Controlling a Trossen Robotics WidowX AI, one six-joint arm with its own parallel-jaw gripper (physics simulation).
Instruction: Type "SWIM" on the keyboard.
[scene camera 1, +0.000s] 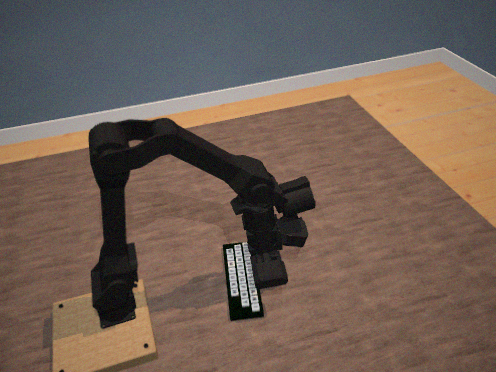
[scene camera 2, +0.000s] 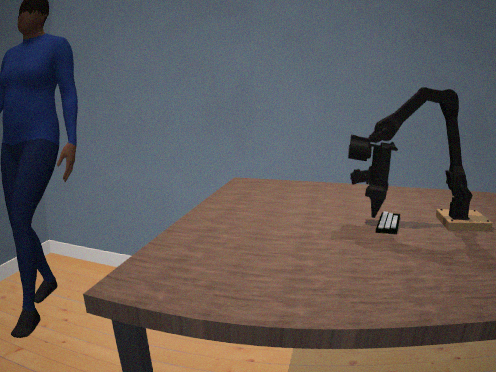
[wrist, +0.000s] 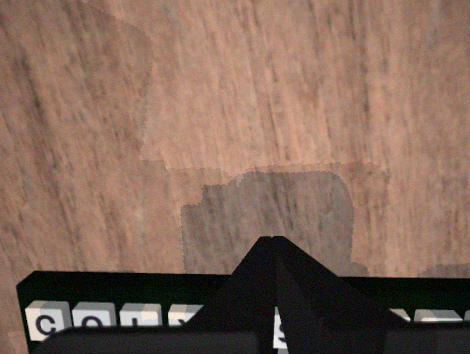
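Note:
The black keyboard with white letter keys lies flat on the table. My gripper is shut and empty, pointing down. In the wrist view its tips lie past the keyboard's long edge, over the shaded wood; in scene camera 2 they hang a little above the table, left of the keyboard. The C key and the L key show at the lower left. A key with part of a letter like S shows between the fingers. The fingers hide other keys; W, I and M are not readable in the wrist view.
The brown wooden table bears the keyboard and the arm's light wooden base board. The arm's shadow falls across the table. A person in blue stands beyond the table, at the left of scene camera 2.

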